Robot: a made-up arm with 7 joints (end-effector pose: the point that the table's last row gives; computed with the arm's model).
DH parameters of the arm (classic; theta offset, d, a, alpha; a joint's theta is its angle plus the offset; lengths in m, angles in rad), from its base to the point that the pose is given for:
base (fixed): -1.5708 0.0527 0 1.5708
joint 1: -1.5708 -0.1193 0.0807 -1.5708
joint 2: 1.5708 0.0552 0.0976 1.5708
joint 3: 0 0.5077 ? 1.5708
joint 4: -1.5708 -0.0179 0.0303 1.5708
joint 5: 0 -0.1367 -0.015 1.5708
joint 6: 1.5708 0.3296 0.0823 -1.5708
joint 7: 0.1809 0 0.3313 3.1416
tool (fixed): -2.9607 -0.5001 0 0
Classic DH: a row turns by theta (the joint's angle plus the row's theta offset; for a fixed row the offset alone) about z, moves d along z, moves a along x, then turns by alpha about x.
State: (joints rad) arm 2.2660 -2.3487 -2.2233 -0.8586 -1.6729 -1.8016 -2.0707
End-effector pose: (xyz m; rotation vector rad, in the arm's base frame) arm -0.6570 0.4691 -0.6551 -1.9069 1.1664 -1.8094
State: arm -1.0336 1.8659 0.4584 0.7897 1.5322 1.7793 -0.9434
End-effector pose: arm 0.4262 -1.1906 -0.1026 -1.5711 -1.1191 -0.1559
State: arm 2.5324 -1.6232 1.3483 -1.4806 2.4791 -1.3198 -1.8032
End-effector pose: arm -0.7287 -0.6457 0.1979 1.0091 0.9181 1.5251
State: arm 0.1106 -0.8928 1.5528 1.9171 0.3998 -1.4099 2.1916
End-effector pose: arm -0.0577 -0.1455 -0.0174 1.0269 -2.1654 -0.6032
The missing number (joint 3, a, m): 0.1161
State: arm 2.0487 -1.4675 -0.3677 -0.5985 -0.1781 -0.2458 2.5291
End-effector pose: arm -0.6358 -0.8027 0.3960 1.4090 1.2540 1.9890
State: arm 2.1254 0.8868 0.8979 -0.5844 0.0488 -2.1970 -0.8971
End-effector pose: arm -0.1595 -0.3290 0.4595 -0.9776 0.5181 0.0170
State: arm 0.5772 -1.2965 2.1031 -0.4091 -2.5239 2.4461 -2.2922
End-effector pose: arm -0.8341 -0.8293 0.2693 2.8919 0.5994 0.8351
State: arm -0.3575 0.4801 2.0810 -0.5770 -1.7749 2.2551 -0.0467
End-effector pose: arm -0.0111 -0.6542 -0.6945 0.7025 1.2727 1.2945
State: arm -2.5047 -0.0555 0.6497 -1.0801 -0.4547 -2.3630 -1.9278
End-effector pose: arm -0.3075 0.9394 0.2403 -1.6327 1.3543 -1.0050
